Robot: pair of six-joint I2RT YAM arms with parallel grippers.
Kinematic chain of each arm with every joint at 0, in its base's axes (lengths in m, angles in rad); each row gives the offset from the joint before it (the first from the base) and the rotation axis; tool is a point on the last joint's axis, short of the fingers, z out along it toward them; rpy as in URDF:
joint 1: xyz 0 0 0.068 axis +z
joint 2: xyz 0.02 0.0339 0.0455 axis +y
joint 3: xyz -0.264 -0.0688 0 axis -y
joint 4: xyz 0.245 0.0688 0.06 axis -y
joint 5: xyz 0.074 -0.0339 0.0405 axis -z
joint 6: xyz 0.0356 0 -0.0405 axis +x
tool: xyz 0 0 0 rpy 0 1.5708 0
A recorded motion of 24 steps. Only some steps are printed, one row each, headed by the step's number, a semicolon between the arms.
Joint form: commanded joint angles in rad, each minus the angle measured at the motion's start. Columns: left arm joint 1, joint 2, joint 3, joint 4, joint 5, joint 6; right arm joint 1, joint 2, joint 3, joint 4, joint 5, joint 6.
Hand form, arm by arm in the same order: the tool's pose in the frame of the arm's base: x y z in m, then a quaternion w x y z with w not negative. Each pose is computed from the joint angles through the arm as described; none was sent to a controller.
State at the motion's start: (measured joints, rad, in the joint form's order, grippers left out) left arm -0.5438 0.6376 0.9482 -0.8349 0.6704 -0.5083; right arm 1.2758 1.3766 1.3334 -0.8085 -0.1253 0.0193
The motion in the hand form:
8: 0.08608 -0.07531 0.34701 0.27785 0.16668 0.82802 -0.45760; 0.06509 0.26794 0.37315 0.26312 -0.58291 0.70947 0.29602
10: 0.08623 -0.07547 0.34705 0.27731 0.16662 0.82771 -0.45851; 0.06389 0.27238 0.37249 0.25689 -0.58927 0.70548 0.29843
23: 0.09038 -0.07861 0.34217 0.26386 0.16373 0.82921 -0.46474; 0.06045 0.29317 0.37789 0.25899 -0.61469 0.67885 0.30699
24: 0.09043 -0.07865 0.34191 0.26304 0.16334 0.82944 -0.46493; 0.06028 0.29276 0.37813 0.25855 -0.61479 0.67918 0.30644
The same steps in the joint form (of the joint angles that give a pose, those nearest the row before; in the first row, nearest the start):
8: 0.0038 0.0013 -0.0091 -0.0121 -0.0623 0.0165; 0.0362 -0.0442 0.0773 -0.0384 -0.0341 -0.0152
10: 0.0037 0.0019 -0.0093 -0.0105 -0.0605 0.0151; 0.0430 -0.0277 0.0890 -0.0405 -0.0456 -0.0204
23: 0.0037 0.0159 -0.0270 0.0082 -0.0414 0.0015; 0.0691 0.0447 0.1642 -0.0292 -0.0657 -0.0641
24: 0.0038 0.0160 -0.0278 0.0081 -0.0406 0.0006; 0.0694 0.0439 0.1650 -0.0323 -0.0650 -0.0639

